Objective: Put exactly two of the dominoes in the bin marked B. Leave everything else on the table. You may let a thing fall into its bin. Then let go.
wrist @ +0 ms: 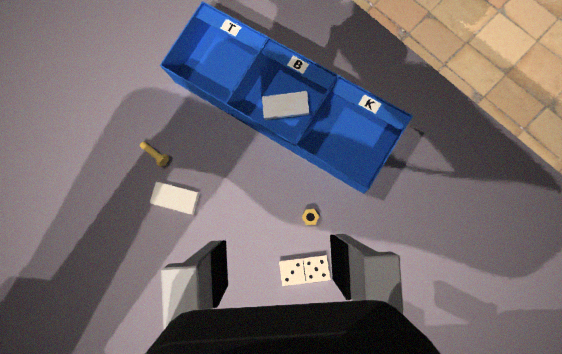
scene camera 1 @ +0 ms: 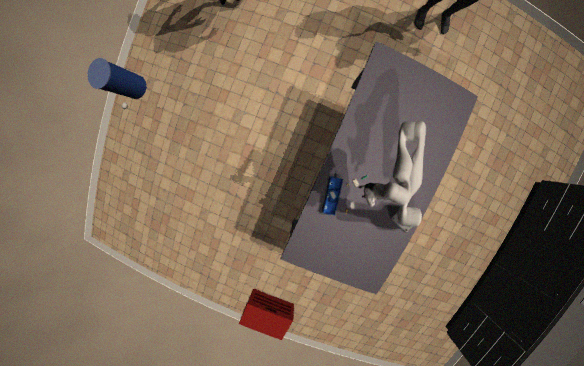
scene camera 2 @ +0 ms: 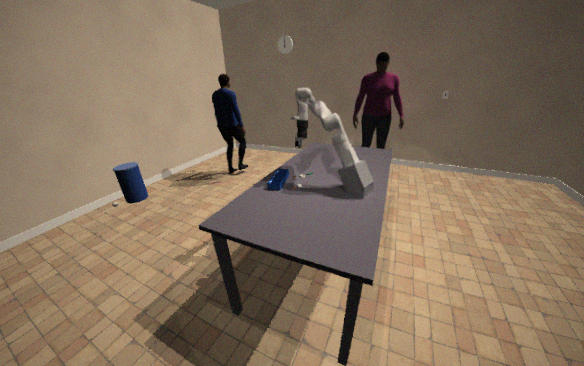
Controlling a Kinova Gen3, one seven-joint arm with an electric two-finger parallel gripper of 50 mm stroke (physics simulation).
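Frame: origin at the arm's base, x up, y left, z back, level; millimetres.
Seen in the pictures: gripper, fingertip midpoint: [wrist: 279,260] [scene camera 1: 362,191] [scene camera 2: 298,147]; arm's base at its link origin: [scene camera 2: 350,164].
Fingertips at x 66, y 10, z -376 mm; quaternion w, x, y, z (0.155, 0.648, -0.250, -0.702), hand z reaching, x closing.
Note:
Offsets run from my fingertips to a thing's middle. "pt": to the spot under its first point.
The blue three-part bin {dx -205, dy +136, dz -79 mm} [scene camera 1: 329,207] [scene camera 2: 278,180] has compartments T, B and K. In the wrist view, a blank-faced white domino {dx -218, dy +131, dz -77 mm} [wrist: 285,105] lies in the middle bin marked B {pt dx -221, dy +155, dz -97 mm} [wrist: 287,80]. A domino with three and five dots {pt dx -221, dy -24, dz +13 mm} [wrist: 304,271] [scene camera 1: 356,183] lies face up on the table, seen between the fingers and nearer the right one. A blank-topped white block {dx -225, dy +123, dz +83 mm} [wrist: 175,198] [scene camera 1: 352,205], domino-like, lies on the table at left. My gripper [wrist: 279,260] [scene camera 2: 298,143] is open and empty, high above the table.
A yellow bolt {dx -223, dy +181, dz +74 mm} [wrist: 155,154] lies beyond the white block, and a yellow hex nut {dx -224, dy +17, dz -26 mm} [wrist: 310,217] lies between the dotted domino and the bin. A small green object {dx -223, dy -87, dz +42 mm} [scene camera 1: 364,177] [scene camera 2: 310,174] lies past the dotted domino. The table edge runs behind the bin. Two people stand off the table.

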